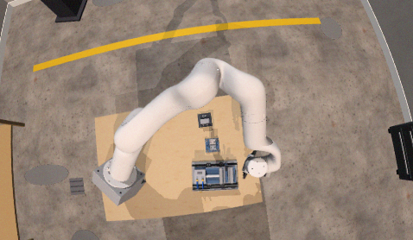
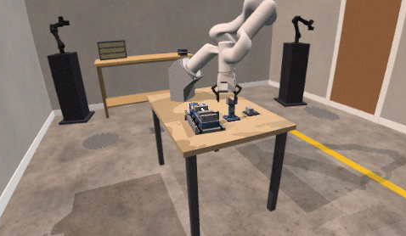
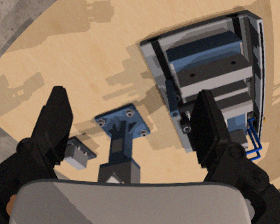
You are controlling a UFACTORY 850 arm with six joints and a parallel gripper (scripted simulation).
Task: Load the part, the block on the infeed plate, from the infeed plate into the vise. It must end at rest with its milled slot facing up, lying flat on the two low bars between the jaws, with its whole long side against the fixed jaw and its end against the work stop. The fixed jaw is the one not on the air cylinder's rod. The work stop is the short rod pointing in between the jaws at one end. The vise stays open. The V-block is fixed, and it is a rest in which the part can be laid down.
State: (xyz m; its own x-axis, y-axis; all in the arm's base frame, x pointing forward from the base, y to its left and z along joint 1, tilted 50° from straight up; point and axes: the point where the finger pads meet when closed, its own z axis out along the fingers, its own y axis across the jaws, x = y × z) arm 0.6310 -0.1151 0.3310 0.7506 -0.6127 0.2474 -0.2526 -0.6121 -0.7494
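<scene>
Now: hand 27 cm past the part, 25 cm to the right of it and 18 cm above it. Round my hand: white cylinder rod (19 cm behind, 13 cm below, 10 cm to the right); work stop (12 cm below, 11 cm behind, 5 cm to the right); grey vise jaw (14 cm behind, 13 cm below, 10 cm to the right).
</scene>
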